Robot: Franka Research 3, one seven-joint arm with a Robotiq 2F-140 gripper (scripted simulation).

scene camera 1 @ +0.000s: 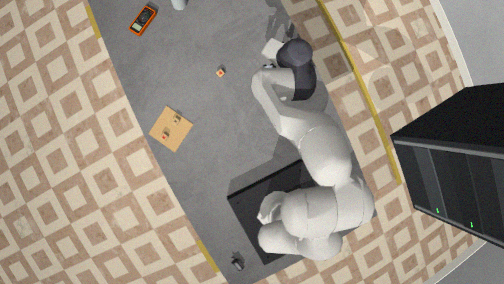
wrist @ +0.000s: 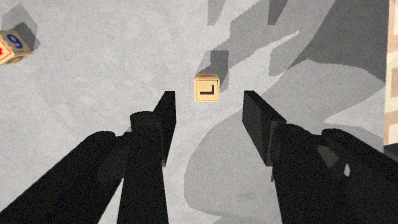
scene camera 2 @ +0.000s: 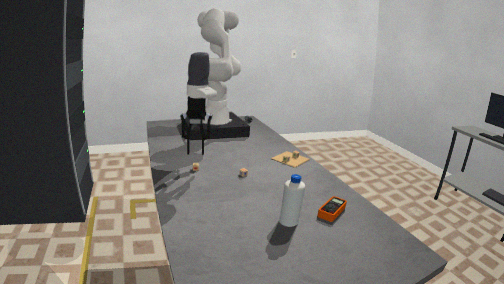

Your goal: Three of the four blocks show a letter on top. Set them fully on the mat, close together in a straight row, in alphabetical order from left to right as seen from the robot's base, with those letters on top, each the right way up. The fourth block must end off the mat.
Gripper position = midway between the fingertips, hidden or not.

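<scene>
Scene camera 1 shows a tan mat point(scene camera 1: 176, 134). The wrist view shows my gripper point(wrist: 209, 106); in the wrist view the tan mat is out of frame.
</scene>
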